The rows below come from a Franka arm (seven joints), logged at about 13 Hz.
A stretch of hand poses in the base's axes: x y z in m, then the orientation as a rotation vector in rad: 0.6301, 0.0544, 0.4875, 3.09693, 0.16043, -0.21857; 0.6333, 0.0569, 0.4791, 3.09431, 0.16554, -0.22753; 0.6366, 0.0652, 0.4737, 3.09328, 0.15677, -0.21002; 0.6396, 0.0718, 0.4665, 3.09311, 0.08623, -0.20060; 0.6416, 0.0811, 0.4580, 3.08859, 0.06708, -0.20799; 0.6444, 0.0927, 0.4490, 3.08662, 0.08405, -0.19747; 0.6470, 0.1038, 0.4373, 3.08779, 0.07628, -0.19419; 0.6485, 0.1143, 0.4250, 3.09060, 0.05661, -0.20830; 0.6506, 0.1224, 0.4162, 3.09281, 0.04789, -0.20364
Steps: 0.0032, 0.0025, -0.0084, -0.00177, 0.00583, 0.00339; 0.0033, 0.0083, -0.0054, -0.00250, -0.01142, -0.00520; 0.0030, 0.0066, -0.0072, -0.00627, -0.00707, -0.04497; 0.0020, 0.0093, -0.0085, -0.00542, 0.00457, -0.01206; 0.0028, 0.0116, -0.0090, -0.00135, -0.00649, 0.01127; 0.0026, 0.0111, -0.0117, 0.00050, -0.00226, -0.00502; 0.0015, 0.0105, -0.0123, 0.00226, 0.00875, -0.01312; 0.0021, 0.0081, -0.0088, 0.00143, -0.00318, -0.00569
